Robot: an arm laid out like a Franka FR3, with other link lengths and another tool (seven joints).
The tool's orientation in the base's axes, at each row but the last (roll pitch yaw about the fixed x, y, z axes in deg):
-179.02, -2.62, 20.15
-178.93, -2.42, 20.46
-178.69, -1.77, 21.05
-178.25, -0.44, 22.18
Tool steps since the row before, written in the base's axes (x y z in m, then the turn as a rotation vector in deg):
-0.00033, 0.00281, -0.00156, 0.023, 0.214, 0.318
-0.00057, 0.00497, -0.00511, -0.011, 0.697, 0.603
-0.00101, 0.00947, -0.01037, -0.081, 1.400, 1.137
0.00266, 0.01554, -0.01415, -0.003, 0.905, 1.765
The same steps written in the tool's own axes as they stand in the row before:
0.00059, -0.00272, 0.00164, 0.110, -0.198, -0.310
0.00099, -0.00476, 0.00525, 0.259, -0.668, -0.580
0.00214, -0.00896, 0.01065, 0.462, -1.361, -1.092
0.00822, -0.01295, 0.01462, 0.352, -0.893, -1.736

